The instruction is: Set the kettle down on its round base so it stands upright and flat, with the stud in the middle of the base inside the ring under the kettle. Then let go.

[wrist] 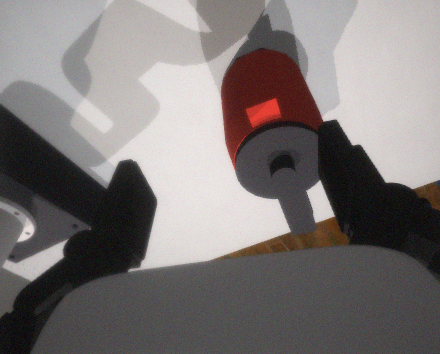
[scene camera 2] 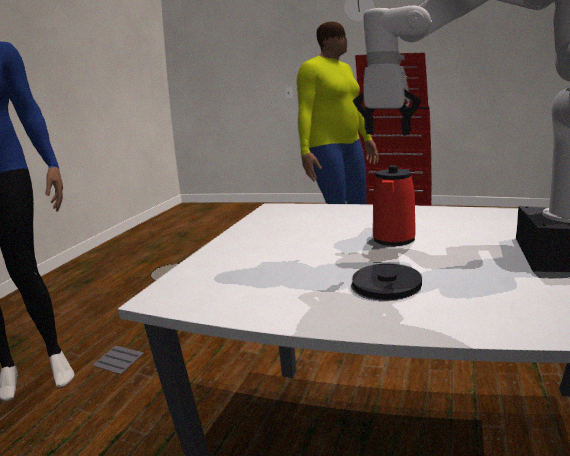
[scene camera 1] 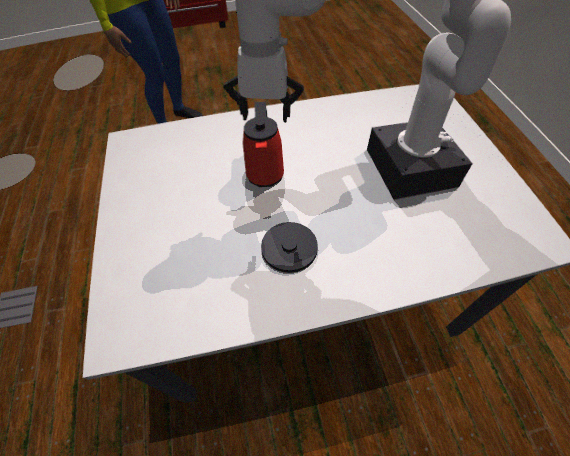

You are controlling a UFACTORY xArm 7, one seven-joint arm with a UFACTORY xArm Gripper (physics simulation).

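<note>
The red kettle (scene camera 1: 265,165) (scene camera 2: 395,212) (wrist: 265,85) with a dark lid stands upright on the table, apart from its base. Its grey handle (scene camera 1: 260,110) (wrist: 298,212) shows on the far side of the lid in scene camera 1. The round black base (scene camera 1: 275,239) (scene camera 2: 362,285) lies flat, nearer the front edge, with its stud (scene camera 1: 289,245) (scene camera 2: 387,275) in the middle. The ring under the kettle is hidden. My gripper (scene camera 1: 265,119) (scene camera 2: 388,133) (wrist: 228,164) is open and empty, pointing down above the kettle's lid; in the wrist view one finger overlaps the lid's right edge.
The white table (scene camera 1: 145,175) (scene camera 2: 260,225) bears the arm's black mounting box (scene camera 1: 425,180) (scene camera 2: 542,250) (wrist: 45,160), to the right of the kettle in the scene views. A person in a yellow top (scene camera 2: 330,100) and a red drawer cabinet (scene camera 2: 417,150) stand beyond the table.
</note>
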